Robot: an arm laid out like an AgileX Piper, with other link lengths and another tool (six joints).
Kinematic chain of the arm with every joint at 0, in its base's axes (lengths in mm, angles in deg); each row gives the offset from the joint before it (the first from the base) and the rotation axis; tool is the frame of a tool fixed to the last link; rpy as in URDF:
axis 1: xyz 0 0 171 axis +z
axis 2: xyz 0 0 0 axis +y
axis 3: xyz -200.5 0 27.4 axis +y
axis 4: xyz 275.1 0 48.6 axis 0.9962 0 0.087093
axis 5: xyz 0 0 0 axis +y
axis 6: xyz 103.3 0 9 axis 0.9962 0 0.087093
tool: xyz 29.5 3 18.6 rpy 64.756 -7.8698 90.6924
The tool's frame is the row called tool.
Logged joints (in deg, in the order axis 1, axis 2, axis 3, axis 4, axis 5, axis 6), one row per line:
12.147 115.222 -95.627 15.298 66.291 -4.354
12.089 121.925 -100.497 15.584 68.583 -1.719
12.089 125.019 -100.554 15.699 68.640 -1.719
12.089 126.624 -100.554 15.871 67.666 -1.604
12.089 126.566 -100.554 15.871 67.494 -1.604
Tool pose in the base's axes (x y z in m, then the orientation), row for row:
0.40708 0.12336 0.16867 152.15 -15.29 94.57
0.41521 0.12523 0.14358 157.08 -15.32 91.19
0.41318 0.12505 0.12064 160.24 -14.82 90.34
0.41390 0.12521 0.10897 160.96 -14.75 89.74
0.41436 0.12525 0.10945 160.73 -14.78 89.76
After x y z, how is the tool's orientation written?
As angles about the fixed x, y, z axes (roll, pitch, yaw), in degrees.
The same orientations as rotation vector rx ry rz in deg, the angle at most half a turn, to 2 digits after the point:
116.77 118.32 45.40
122.30 118.25 40.63
124.45 119.64 37.14
125.33 119.46 36.36
125.20 119.31 36.60

